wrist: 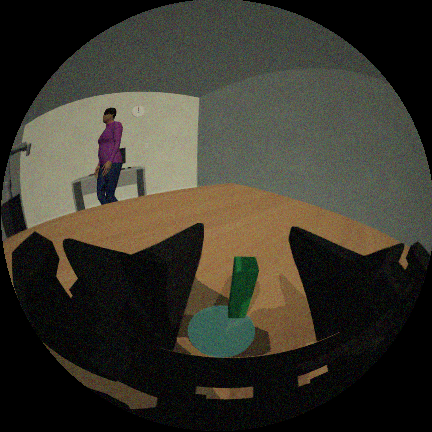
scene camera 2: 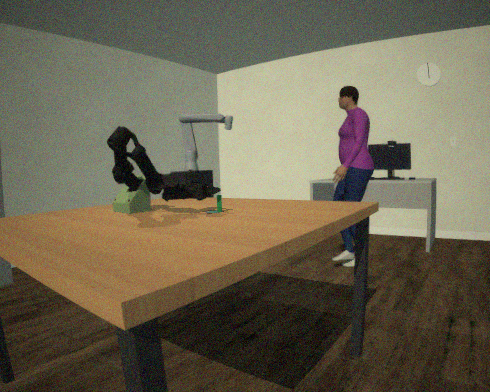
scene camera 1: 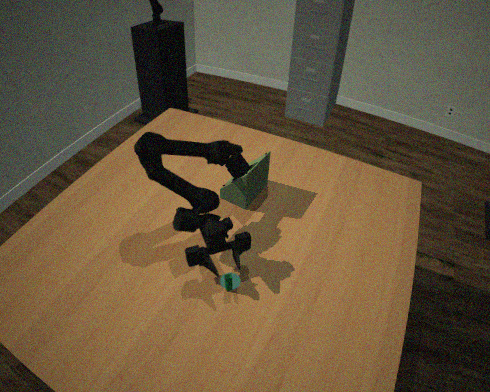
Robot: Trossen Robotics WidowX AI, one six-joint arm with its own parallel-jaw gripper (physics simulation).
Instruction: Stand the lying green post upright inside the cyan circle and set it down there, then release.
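Where they show: gripper, fingertip midpoint: (wrist: 248, 231) (scene camera 2: 219, 189) (scene camera 1: 229, 272); arm's base, origin of the base link: (scene camera 2: 136, 185) (scene camera 1: 243, 173).
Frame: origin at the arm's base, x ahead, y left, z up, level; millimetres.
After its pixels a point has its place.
Note:
The green post (scene camera 1: 229, 283) @(z -73, x 351, y 172 mm) (scene camera 2: 219, 203) @(z -79, x 352, y 160 mm) (wrist: 243, 286) @(z -64, x 341, y 159 mm) stands upright on the cyan circle (scene camera 1: 237, 282) @(z -113, x 315, y 176 mm) (scene camera 2: 212, 212) @(z -114, x 323, y 148 mm) (wrist: 215, 335) @(z -113, x 314, y 153 mm). In the wrist view its foot is near the circle's far right edge; its back side is hidden, so I cannot tell whether all of the foot is inside the rim. My gripper (scene camera 1: 228, 273) @(z -25, x 347, y 168 mm) (scene camera 2: 217, 190) @(z -25, x 347, y 168 mm) (wrist: 248, 231) @(z -25, x 347, y 168 mm) is open and empty. In the wrist view its two black fingers stand apart, one on each side of the post, with gaps between. In scene camera 1 the fingertips are on the arm's side of the post.
The wooden table (scene camera 1: 325, 300) @(z -114, x 238, y 424 mm) (scene camera 2: 200, 250) @(z -114, x 768, y -305 mm) (wrist: 250, 205) @(z -113, x 594, y 400 mm) carries the arm's green wedge-shaped base (scene camera 1: 257, 182) @(z -42, x -28, y 43 mm) (scene camera 2: 132, 202) @(z -68, x 46, y -49 mm), behind the gripper. Beyond the table are a grey cabinet (scene camera 1: 312, 75), a black pedestal (scene camera 1: 162, 70), a person (scene camera 2: 356, 140) (wrist: 110, 145) and a desk (scene camera 2: 390, 195).

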